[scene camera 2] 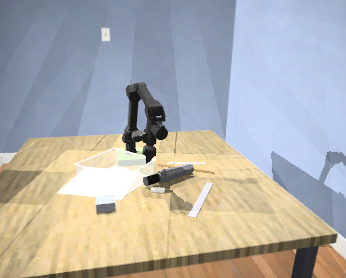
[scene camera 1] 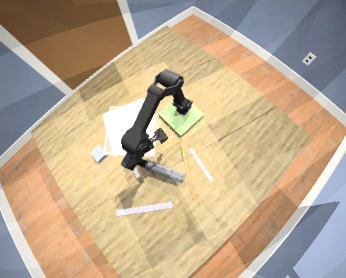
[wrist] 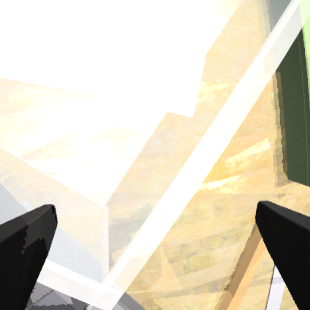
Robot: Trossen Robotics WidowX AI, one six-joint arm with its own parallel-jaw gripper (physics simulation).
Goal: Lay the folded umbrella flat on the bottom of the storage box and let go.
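Places are measured from the arm's base along level axes (x ahead, y left, z up), in metres.
Pixels of known places: gripper, fingertip midpoint: [scene camera 2: 147,158] [scene camera 1: 152,145] [wrist: 157,212]; arm's base at its link origin: [scene camera 2: 130,151] [scene camera 1: 183,108].
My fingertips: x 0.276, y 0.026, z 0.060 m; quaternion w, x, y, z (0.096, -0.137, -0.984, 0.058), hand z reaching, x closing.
Ahead of a thing's pixels: the offset from my fingertips to its middle.
The folded umbrella {dy +0.090, dx +0.069, dz -0.066 m} [scene camera 1: 165,171] [scene camera 2: 176,173], grey with a black handle, lies on the table beside the storage box {dy -0.150, dx +0.012, dz -0.042 m} [scene camera 2: 113,150] [wrist: 190,165], which has see-through walls and a bright white bottom. The handle end is near the box's corner; the arm hides it in scene camera 1. A grey-black part of the umbrella [wrist: 57,299] shows at the lower left of the wrist view. My gripper [scene camera 1: 145,149] [wrist: 157,212] is open and empty, above the box's wall near that corner. In scene camera 2 its fingers are hard to tell from the arm.
The arm stands at a green block [scene camera 1: 181,121] [scene camera 2: 131,159] beside the box. An orange stick {dy +0.206, dx -0.024, dz -0.087 m} [scene camera 1: 187,172], two pale strips {dy +0.163, dx +0.277, dz -0.092 m} [scene camera 1: 145,209] {dy +0.244, dx -0.093, dz -0.092 m} [scene camera 1: 201,165], a small white piece {dy +0.004, dx +0.162, dz -0.087 m} [scene camera 2: 158,190] and a grey block {dy -0.229, dx +0.226, dz -0.075 m} [scene camera 1: 99,153] [scene camera 2: 105,204] lie on the table.
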